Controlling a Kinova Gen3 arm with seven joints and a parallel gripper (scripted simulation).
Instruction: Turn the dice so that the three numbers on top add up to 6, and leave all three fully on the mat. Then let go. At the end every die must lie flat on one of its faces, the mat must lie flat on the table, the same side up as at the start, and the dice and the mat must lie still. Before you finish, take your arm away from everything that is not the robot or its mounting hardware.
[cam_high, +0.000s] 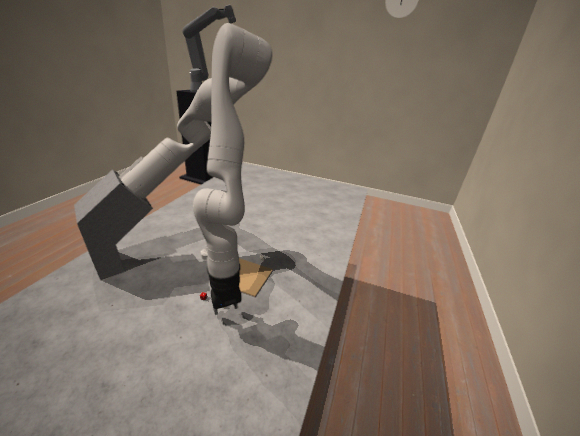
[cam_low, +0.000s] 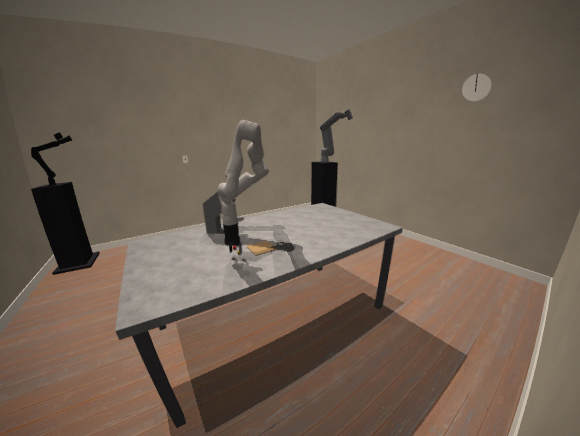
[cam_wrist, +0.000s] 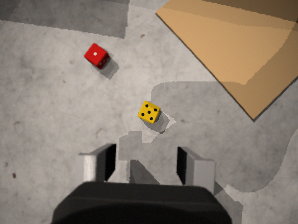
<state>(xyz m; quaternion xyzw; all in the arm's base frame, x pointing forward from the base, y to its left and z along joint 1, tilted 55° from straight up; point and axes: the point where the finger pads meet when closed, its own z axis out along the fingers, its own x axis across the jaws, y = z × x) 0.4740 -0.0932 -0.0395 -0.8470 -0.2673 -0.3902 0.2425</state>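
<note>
Right now the yellow die is 4 cm below my hand, 3 cm to the left of it and 3 cm behind it. Round my hand: tan mat: 16 cm to the left, 4 cm below, 4 cm behind; white die: 27 cm to the left, 4 cm below, 3 cm behind; red die: 10 cm behind, 4 cm below, 2 cm to the left.
</note>
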